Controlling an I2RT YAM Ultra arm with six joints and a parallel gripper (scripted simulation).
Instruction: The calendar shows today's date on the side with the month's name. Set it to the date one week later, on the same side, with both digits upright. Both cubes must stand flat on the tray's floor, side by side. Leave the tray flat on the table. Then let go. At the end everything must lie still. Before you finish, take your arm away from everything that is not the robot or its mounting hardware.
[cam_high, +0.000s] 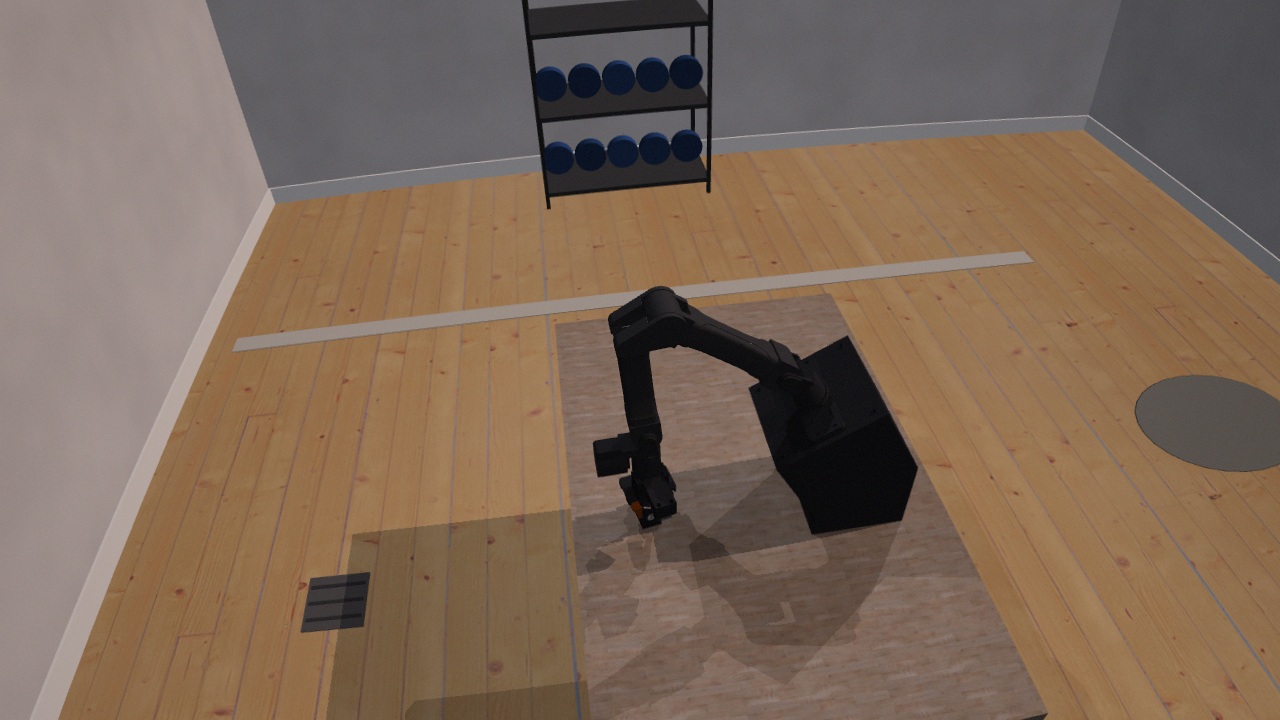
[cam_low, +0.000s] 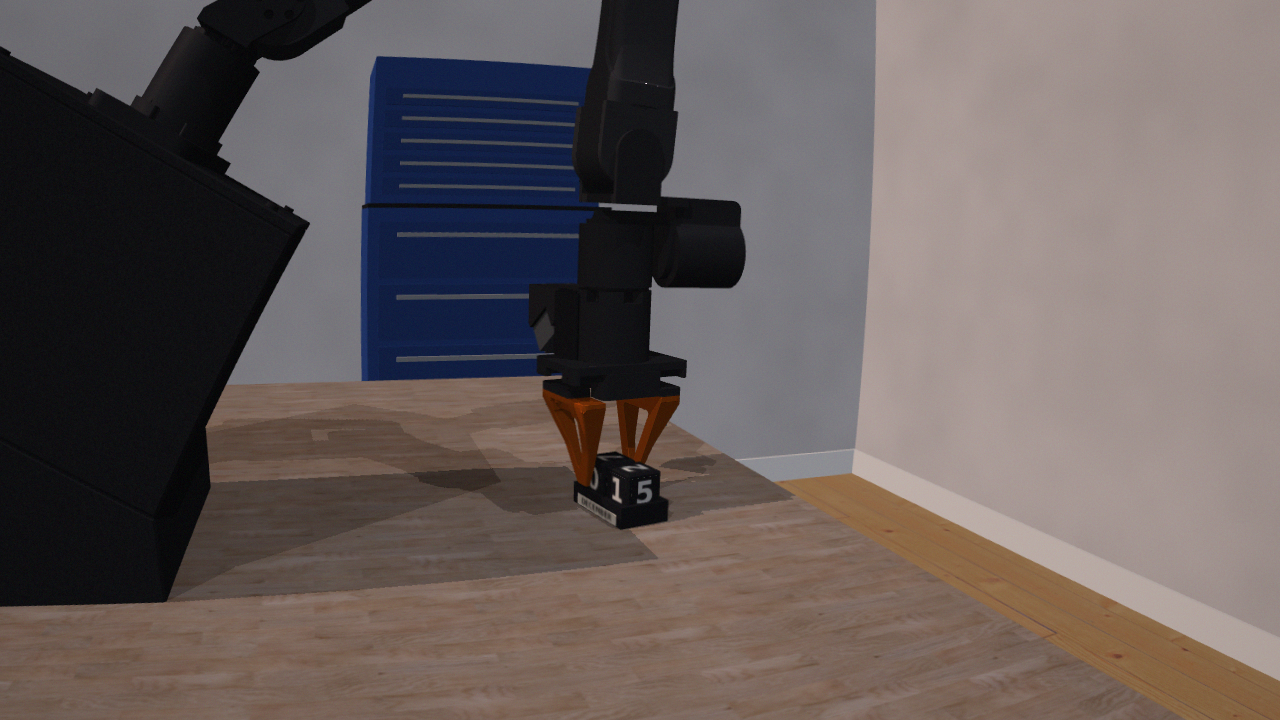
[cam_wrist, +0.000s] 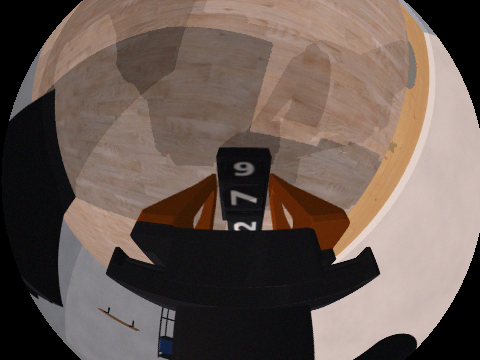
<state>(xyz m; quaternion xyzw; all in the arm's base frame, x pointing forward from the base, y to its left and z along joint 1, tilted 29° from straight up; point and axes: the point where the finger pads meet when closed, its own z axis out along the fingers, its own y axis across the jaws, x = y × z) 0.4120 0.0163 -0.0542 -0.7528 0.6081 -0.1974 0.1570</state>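
Now: hand 20 mm to the left of the black tray and 20 mm above it.
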